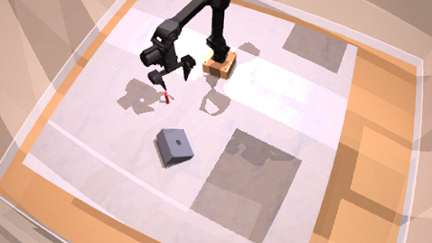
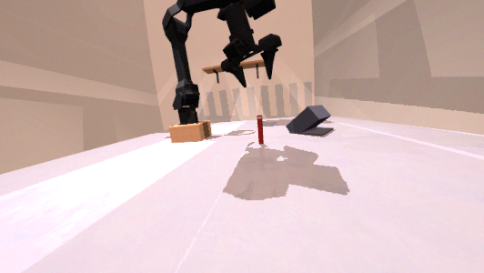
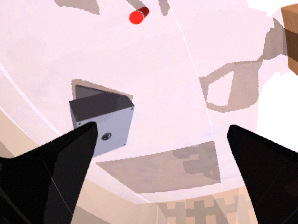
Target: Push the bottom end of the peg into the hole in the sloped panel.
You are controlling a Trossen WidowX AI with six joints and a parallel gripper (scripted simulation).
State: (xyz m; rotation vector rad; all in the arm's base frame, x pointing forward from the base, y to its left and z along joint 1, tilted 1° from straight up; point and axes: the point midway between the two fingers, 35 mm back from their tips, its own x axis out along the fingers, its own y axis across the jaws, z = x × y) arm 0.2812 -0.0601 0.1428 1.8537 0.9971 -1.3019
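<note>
Now: gripper tip 120 mm above the red peg and 60 mm to the left of it. Also, from my gripper tip: sloped panel 180 mm ahead, 140 mm below, 80 mm to the left.
</note>
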